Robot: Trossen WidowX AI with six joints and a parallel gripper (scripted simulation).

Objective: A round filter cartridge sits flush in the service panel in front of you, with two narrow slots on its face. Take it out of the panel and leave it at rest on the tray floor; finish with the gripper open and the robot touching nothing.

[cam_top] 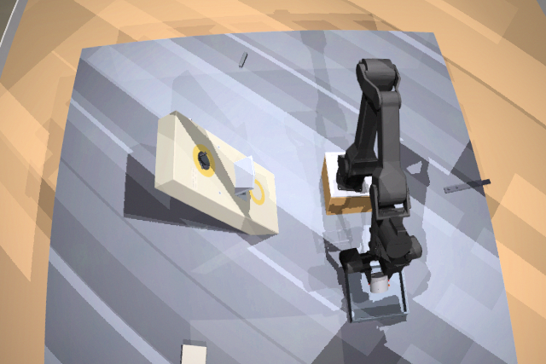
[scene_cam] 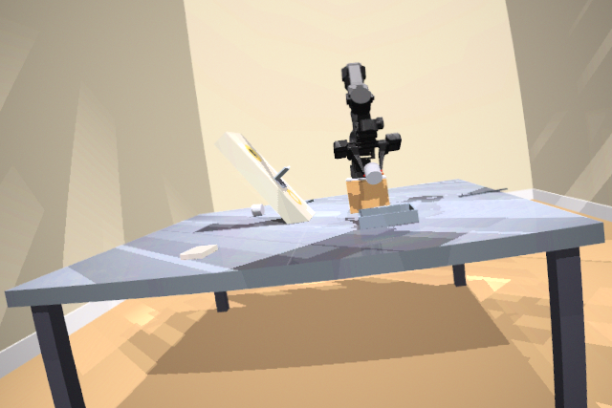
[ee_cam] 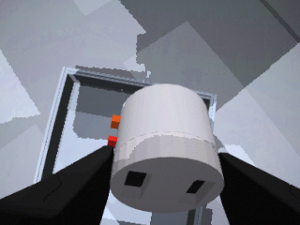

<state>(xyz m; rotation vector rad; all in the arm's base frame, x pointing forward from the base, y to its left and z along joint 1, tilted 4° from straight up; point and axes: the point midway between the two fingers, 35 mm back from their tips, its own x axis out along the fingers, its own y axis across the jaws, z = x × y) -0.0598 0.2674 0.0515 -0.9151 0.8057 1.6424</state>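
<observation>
Now: gripper tip 13 cm above the square tray, 2 cm past it and 1 cm to the left of it. Round my gripper tip: filter cartridge right at my gripper tip; service panel 39 cm ahead, 24 cm to the right, 2 cm above; grey bracket 34 cm ahead, 25 cm to the right, 1 cm above.
</observation>
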